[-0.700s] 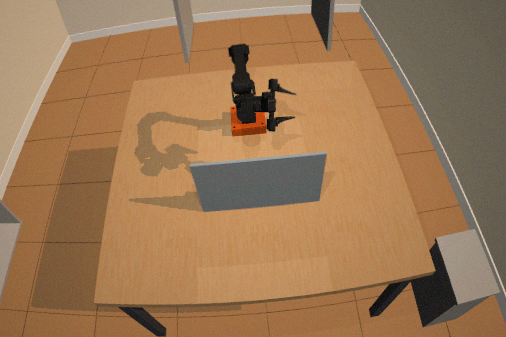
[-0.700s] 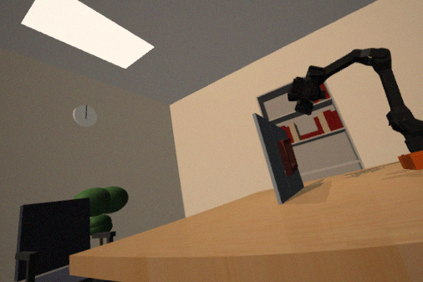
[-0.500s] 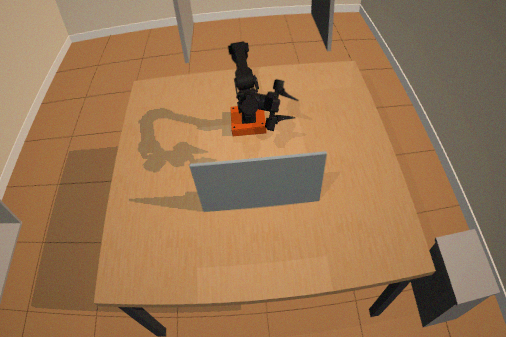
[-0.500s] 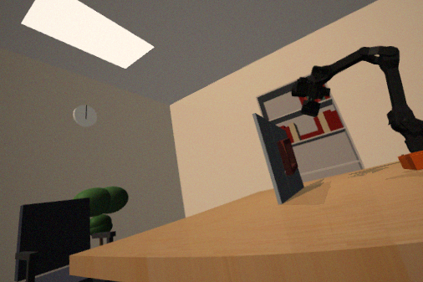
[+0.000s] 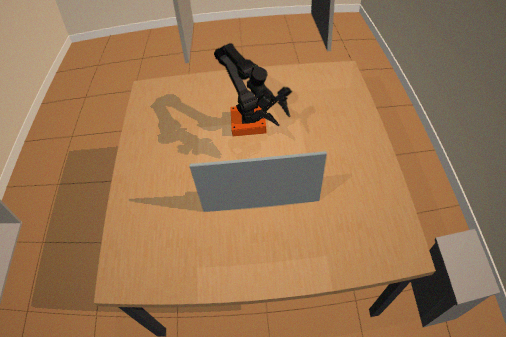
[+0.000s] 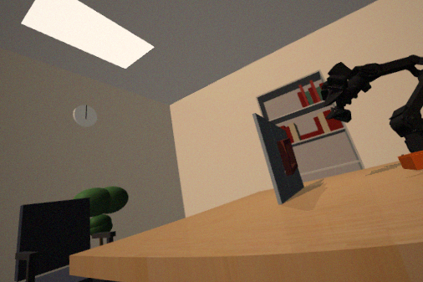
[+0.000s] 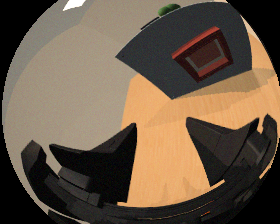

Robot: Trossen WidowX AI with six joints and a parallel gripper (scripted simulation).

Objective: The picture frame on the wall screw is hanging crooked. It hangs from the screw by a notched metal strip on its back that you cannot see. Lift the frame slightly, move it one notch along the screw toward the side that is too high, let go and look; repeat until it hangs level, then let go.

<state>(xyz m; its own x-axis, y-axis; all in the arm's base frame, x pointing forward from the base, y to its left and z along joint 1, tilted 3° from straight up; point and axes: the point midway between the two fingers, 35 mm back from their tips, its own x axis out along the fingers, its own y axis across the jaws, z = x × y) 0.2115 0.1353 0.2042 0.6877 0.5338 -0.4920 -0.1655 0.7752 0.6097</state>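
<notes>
Right now my gripper tip is 200 mm short of the dark red picture frame, 90 mm to the left of it and 90 mm above it. The rest, counted from my gripper tip: grey wall panel (210 mm ahead, 110 mm to the right, 100 mm below).
</notes>
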